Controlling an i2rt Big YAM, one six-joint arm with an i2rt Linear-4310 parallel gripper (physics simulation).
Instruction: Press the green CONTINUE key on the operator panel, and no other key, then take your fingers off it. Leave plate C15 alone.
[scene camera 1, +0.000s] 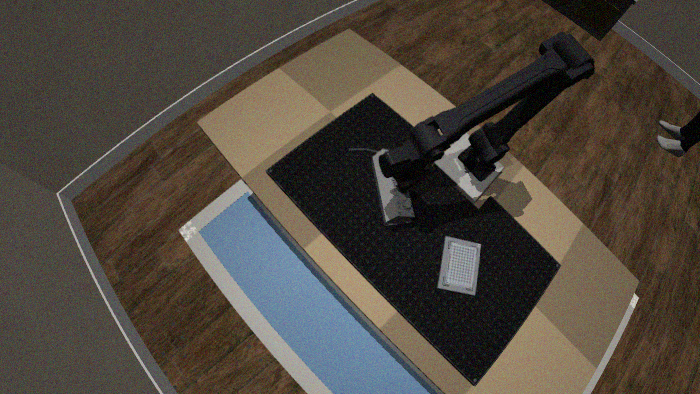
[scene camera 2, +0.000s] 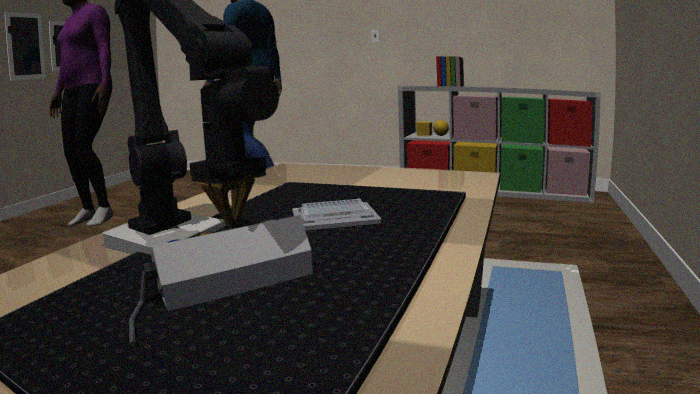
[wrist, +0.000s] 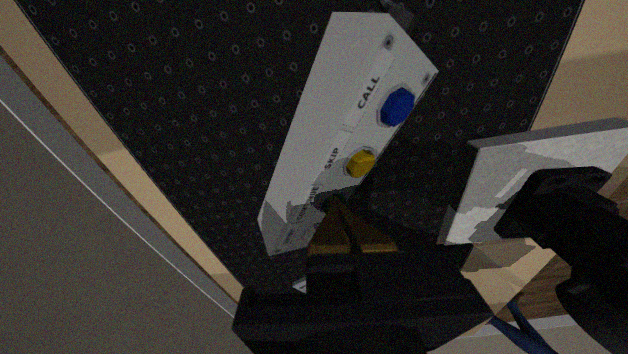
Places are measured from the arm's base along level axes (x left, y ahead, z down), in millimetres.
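Pixels of known places: gripper, fingertip midpoint: (scene camera 1: 401, 186) (scene camera 2: 233, 228) (wrist: 332, 201); arm's base at its link origin: (scene camera 1: 476, 163) (scene camera 2: 160, 223) (wrist: 539, 202).
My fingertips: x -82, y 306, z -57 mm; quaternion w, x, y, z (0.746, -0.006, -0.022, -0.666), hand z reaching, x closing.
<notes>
Ahead of a thing's pixels: the offset from my fingertips to its top centre. "*": to the spot under its first point. Level surfaces: height alone.
The operator panel @(dx -23, dy +6, dz -12 mm) (scene camera 1: 384, 186) (scene camera 2: 230, 260) (wrist: 310, 110) is a light grey box with a sloped face on the black mat. In the wrist view its blue CALL key @(dx -78, dy -49, dz -2 mm) (wrist: 398, 107) and yellow SKIP key @(dx -34, dy -25, dz -2 mm) (wrist: 361, 163) show clearly. The CONTINUE label lies in shadow. The green key beside it is dark and mostly hidden behind the fingertips. My gripper (scene camera 2: 232, 224) (wrist: 332, 201) is shut and empty, its brown fingers pointing down at that key's place; whether they touch it cannot be told. Plate C15 @(dx +295, dy -4, dz +46 mm) (scene camera 1: 459, 265) (scene camera 2: 337, 212) lies flat on the mat, apart from the gripper.
The arm's pale base plate (scene camera 1: 467, 182) (scene camera 2: 125, 240) (wrist: 500, 160) stands beside the mat @(dz +72 mm) (scene camera 1: 320, 175) (scene camera 2: 280, 340). A grey cable @(* dx -196, dy -12, dz +65 mm) (scene camera 1: 361, 149) (scene camera 2: 135, 315) runs from the panel's end. A shelf unit (scene camera 2: 500, 91) and two people are in the background.
</notes>
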